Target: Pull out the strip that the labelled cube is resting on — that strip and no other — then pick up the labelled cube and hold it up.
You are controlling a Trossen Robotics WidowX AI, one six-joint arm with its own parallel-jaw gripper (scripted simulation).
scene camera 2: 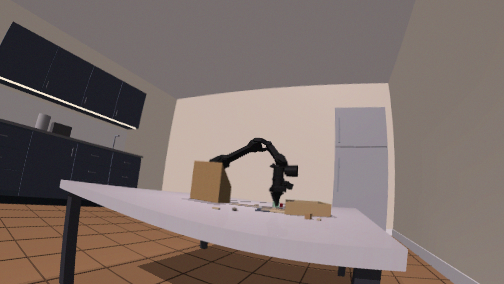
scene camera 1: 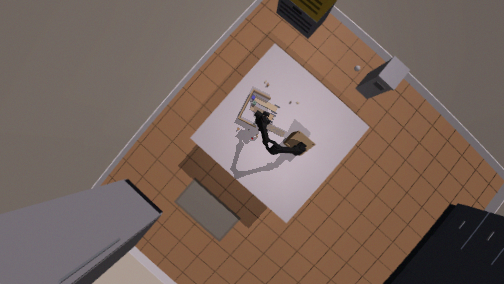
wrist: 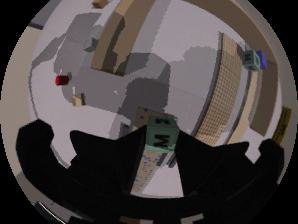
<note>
In view: the gripper (wrist: 160,129) and a narrow pale strip (wrist: 149,160).
</note>
